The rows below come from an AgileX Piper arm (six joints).
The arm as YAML. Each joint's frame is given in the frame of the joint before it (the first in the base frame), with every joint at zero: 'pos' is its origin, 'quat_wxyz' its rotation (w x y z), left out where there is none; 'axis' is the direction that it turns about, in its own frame. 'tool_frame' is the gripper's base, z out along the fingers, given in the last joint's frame.
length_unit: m
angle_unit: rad
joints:
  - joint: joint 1
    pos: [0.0, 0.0, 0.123]
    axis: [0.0, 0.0, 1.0]
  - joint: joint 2
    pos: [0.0, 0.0, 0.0]
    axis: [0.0, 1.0, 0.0]
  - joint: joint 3
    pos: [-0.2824, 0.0, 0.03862]
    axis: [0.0, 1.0, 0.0]
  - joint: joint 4
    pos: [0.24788, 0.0, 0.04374]
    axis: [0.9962, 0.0, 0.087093]
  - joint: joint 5
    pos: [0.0, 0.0, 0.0]
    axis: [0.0, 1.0, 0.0]
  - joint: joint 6
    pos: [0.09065, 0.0, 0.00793]
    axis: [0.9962, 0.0, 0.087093]
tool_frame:
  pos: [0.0, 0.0, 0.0]
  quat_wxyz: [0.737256, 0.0, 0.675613, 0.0]
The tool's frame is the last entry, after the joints.
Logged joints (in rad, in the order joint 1, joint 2, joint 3, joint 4, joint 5, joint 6), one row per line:
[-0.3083 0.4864 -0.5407 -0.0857 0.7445 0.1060]
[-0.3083 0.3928 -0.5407 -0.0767 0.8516 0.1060]
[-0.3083 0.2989 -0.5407 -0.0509 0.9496 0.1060]
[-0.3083 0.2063 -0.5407 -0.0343 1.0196 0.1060]
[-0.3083 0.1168 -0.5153 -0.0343 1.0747 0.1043]
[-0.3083 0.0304 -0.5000 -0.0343 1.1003 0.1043]
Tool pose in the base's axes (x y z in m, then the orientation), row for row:
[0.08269 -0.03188 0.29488 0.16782 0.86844 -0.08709 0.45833]
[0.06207 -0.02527 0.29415 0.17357 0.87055 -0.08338 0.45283]
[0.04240 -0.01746 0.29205 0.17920 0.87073 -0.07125 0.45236]
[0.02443 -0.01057 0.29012 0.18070 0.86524 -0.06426 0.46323]
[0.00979 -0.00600 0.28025 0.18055 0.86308 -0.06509 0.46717]
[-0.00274 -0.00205 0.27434 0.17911 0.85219 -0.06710 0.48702]
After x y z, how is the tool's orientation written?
As a quaternion, x y z w.
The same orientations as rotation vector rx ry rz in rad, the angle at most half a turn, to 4 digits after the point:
[0.4134 2.1393 -0.2145]
[0.4286 2.1498 -0.2059]
[0.4426 2.1507 -0.1760]
[0.4441 2.1267 -0.1579]
[0.4430 2.1177 -0.1597]
[0.4356 2.0727 -0.1632]

